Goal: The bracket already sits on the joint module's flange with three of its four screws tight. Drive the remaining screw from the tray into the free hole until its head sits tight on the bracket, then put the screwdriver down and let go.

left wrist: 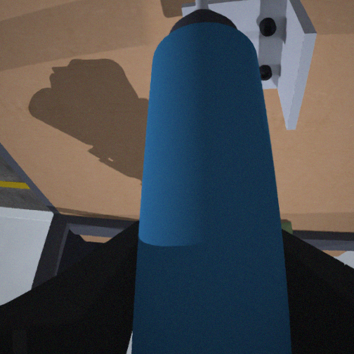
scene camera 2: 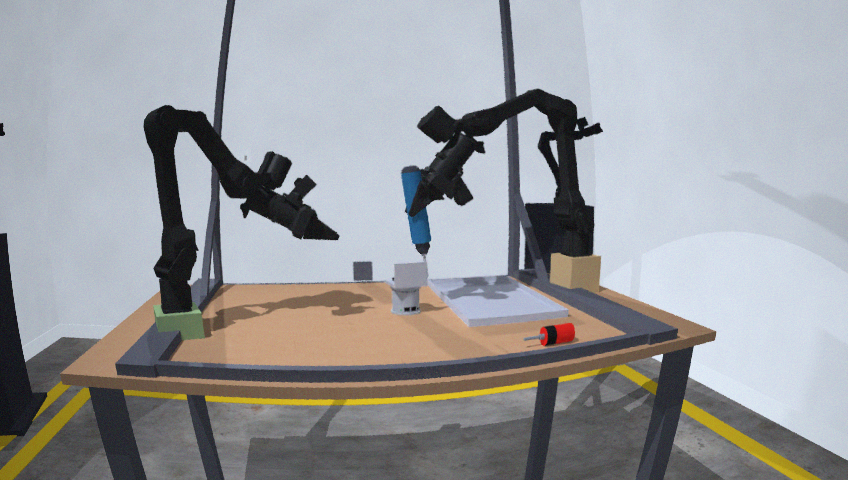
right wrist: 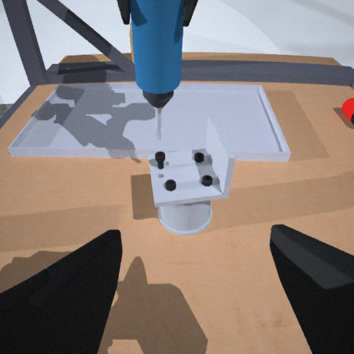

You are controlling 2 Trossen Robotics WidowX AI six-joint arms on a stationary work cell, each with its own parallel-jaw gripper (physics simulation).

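Places are measured from the left arm's base along level axes (x ahead, y left, z up), in centimetres.
Where they show: left gripper, fingertip midpoint: (scene camera 2: 408, 214); right gripper, fingertip midpoint: (scene camera 2: 337, 236); left arm's base, link origin: (scene camera 2: 576, 254); right arm's base, link origin: (scene camera 2: 176, 308).
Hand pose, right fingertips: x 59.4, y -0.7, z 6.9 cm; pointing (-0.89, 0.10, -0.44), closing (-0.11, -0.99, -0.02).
Each offset is from my right fingertips to the top centre of the thing.
My left gripper (scene camera 2: 414, 209) (right wrist: 155, 22) is shut on a blue screwdriver @[dy -0.3, dx -17.6, dz +14.6 cm] (scene camera 2: 420, 226) (left wrist: 210, 150) (right wrist: 158, 55), held nearly upright, bit down. In the right wrist view the bit tip is a little above and apart from a black screw (right wrist: 160, 157), which stands proud at the bracket's far left corner with part of its shank showing. Three other screw heads sit low on the white bracket (scene camera 2: 410, 275) (left wrist: 299, 75) (right wrist: 186, 171), which rests on the joint module @[dy +1.7, dx -14.0, dz -10.0 cm] (scene camera 2: 405, 302) (right wrist: 184, 219). My right gripper (scene camera 2: 337, 237) (right wrist: 196, 238) is open and empty, short of the module.
A shallow pale tray @[dy -1.0, dx -35.6, dz -14.7 cm] (scene camera 2: 517, 317) (right wrist: 245, 155) lies behind the module in the right wrist view. A red and black tool @[dy +35.5, dx -28.7, dz -12.9 cm] (scene camera 2: 565, 333) (right wrist: 348, 111) lies near the table's front right in the scene view. Dark frame rails (scene camera 2: 357, 371) edge the table.
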